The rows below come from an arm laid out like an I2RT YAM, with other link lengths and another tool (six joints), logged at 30 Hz.
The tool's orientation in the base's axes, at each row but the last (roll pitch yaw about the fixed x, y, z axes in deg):
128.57, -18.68, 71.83
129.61, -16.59, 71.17
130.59, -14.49, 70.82
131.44, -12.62, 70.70
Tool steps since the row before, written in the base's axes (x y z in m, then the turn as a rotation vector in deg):
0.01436, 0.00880, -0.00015, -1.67, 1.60, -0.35
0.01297, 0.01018, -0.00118, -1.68, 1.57, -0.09
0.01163, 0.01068, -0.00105, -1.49, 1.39, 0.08
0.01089, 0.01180, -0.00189, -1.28, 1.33, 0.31
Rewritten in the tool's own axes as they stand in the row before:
0.01211, 0.00347, 0.01117, 0.83, -1.81, -1.22
0.01291, 0.00182, 0.01016, 0.88, -1.61, -1.39
0.01320, 0.00145, 0.00860, 0.82, -1.31, -1.33
0.01397, 0.00042, 0.00813, 0.88, -1.00, -1.32

